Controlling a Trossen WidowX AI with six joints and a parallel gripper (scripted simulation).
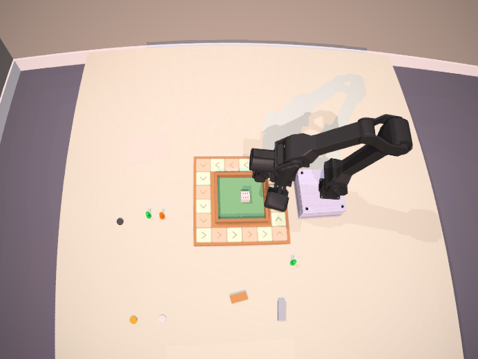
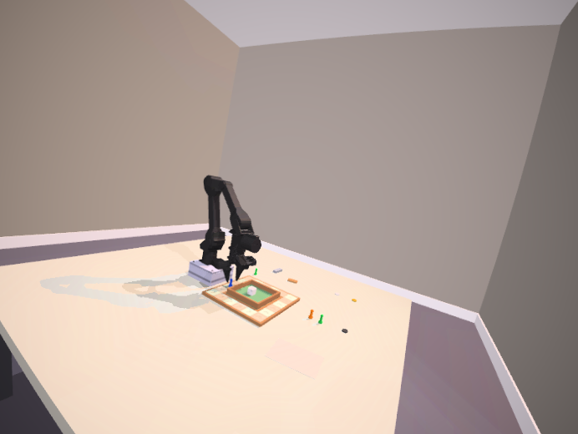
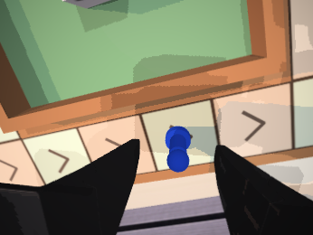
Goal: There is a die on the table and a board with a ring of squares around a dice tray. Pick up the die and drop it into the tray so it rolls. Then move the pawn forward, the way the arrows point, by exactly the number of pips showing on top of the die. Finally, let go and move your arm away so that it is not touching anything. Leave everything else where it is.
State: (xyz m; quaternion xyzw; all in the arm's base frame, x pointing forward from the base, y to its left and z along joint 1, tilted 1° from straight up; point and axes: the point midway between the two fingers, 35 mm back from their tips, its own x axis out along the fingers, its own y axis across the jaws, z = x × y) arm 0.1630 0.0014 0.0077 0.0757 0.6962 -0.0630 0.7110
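Right now my gripper tip is 10 mm above the blue pawn. The rest, counted from my gripper tip: pale die 90 mm ahead, 30 mm to the left, 10 mm below; then green dice tray 100 mm ahead, 30 mm to the left, 30 mm below; then orange block 330 mm to the left, 100 mm ahead, 30 mm below.
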